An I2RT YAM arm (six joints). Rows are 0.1 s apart.
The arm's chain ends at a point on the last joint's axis. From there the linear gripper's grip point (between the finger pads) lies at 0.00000 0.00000 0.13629 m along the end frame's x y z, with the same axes.
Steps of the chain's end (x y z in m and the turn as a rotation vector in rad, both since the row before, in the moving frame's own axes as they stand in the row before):
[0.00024 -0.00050 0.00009 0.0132 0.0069 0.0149]
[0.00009 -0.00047 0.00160 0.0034 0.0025 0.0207]
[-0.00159 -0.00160 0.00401 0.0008 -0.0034 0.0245]
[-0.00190 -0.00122 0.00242 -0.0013 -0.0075 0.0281]
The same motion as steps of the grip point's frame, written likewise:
[0.00119 -0.00229 0.00007 0.0132 0.0069 0.0149]
[0.00044 -0.00093 0.00160 0.0034 0.0025 0.0207]
[-0.00205 -0.00171 0.00401 0.0008 -0.0034 0.0245]
[-0.00292 -0.00106 0.00242 -0.0013 -0.0075 0.0281]

